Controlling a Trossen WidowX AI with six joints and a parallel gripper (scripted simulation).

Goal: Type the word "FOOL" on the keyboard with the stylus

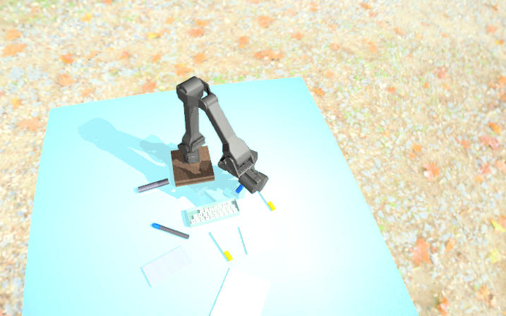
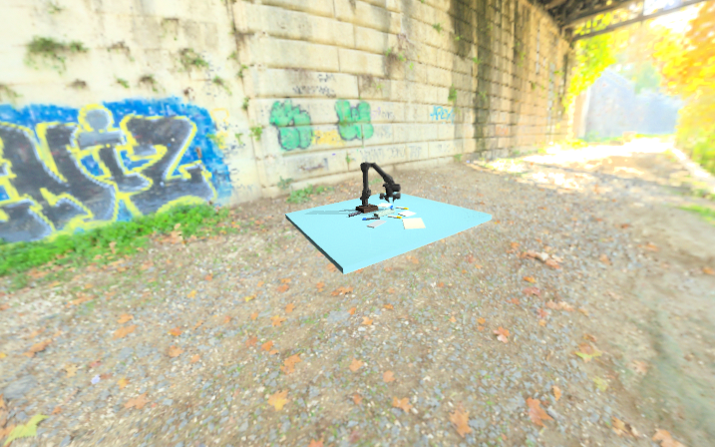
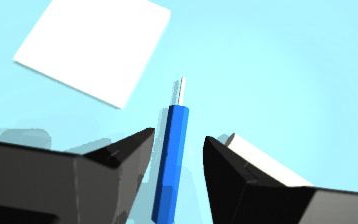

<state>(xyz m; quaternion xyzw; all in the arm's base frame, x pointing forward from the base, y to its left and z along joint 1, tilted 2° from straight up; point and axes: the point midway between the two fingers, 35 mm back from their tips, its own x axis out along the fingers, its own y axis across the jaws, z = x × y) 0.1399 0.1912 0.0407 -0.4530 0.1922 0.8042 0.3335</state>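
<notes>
Right now the blue stylus is 4 cm below my gripper tip, 1 cm to the left of it and 1 cm behind it. Also, from my gripper tip: grey stylus tip 4 cm below, 3 cm to the left, 3 cm behind.
</notes>
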